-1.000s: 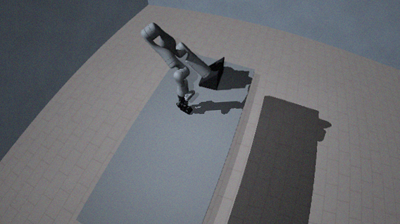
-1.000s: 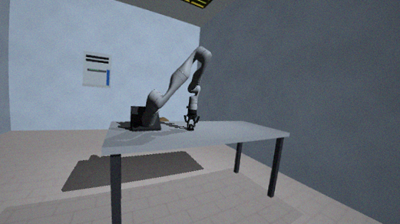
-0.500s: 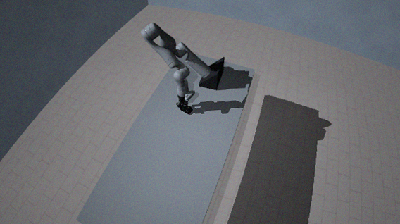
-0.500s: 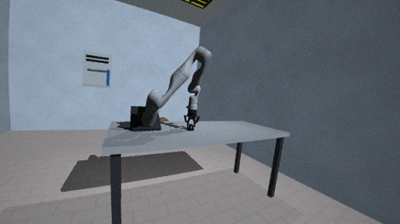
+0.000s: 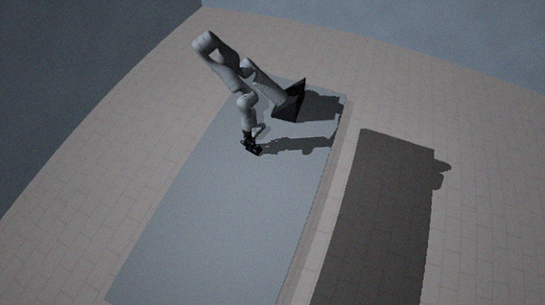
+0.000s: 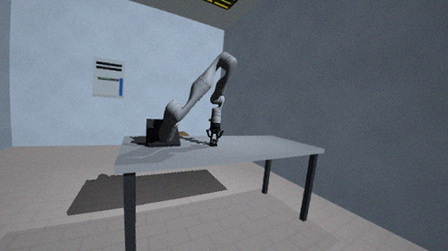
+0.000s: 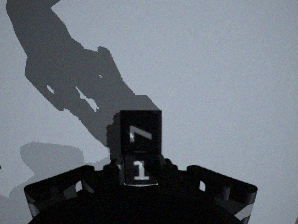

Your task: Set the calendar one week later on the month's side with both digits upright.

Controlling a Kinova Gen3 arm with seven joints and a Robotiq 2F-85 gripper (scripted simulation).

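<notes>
The dark calendar tray is 3 cm below my hand, 2 cm to the left of it and 1 cm ahead of it.
</notes>
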